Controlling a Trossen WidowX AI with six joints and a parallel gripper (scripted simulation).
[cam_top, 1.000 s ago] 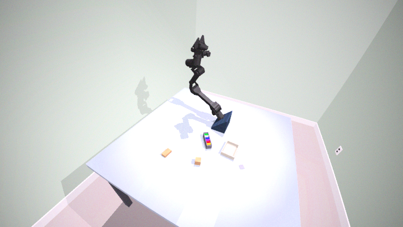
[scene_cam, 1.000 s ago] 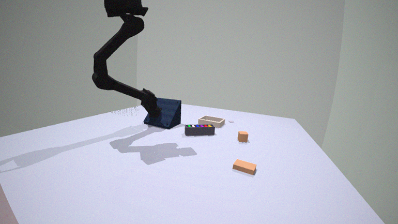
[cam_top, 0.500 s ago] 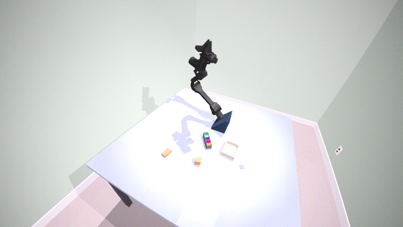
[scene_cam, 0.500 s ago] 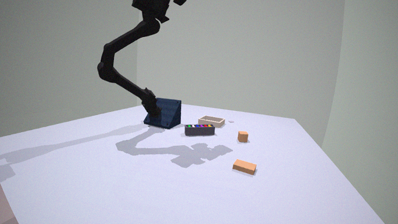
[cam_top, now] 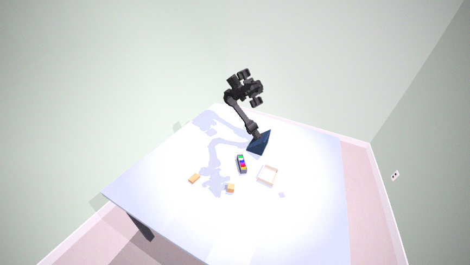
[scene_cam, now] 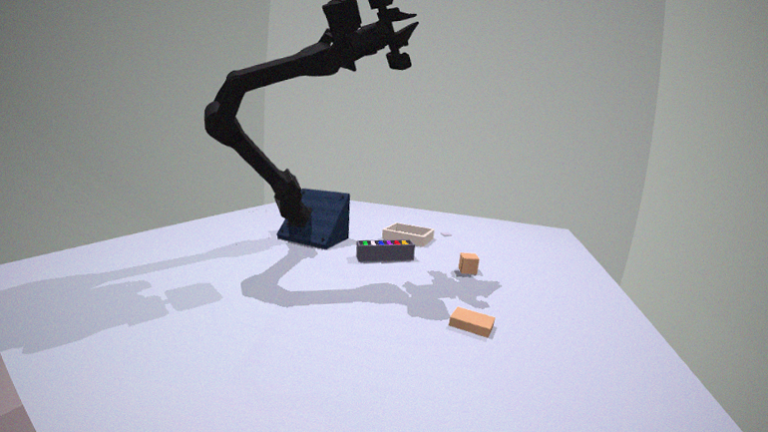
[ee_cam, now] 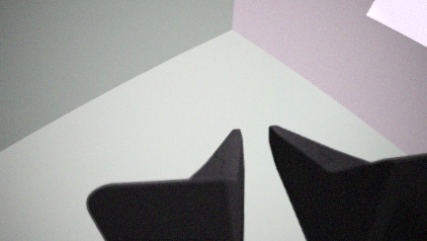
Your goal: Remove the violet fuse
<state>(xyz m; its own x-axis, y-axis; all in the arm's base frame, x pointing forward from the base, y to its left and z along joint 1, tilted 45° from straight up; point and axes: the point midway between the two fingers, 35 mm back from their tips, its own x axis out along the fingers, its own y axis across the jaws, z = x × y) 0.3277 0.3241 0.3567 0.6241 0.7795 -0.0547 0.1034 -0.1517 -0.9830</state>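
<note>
The violet fuse is 560 mm below my gripper tip, 30 mm to the right of it and 30 mm behind it. Round my gripper tip: small pale chip: 580 mm below, 250 mm to the left, 90 mm ahead; cream tray: 580 mm below, 150 mm to the left, 20 mm behind; small cube: 570 mm below, 170 mm ahead, 40 mm to the right.
</note>
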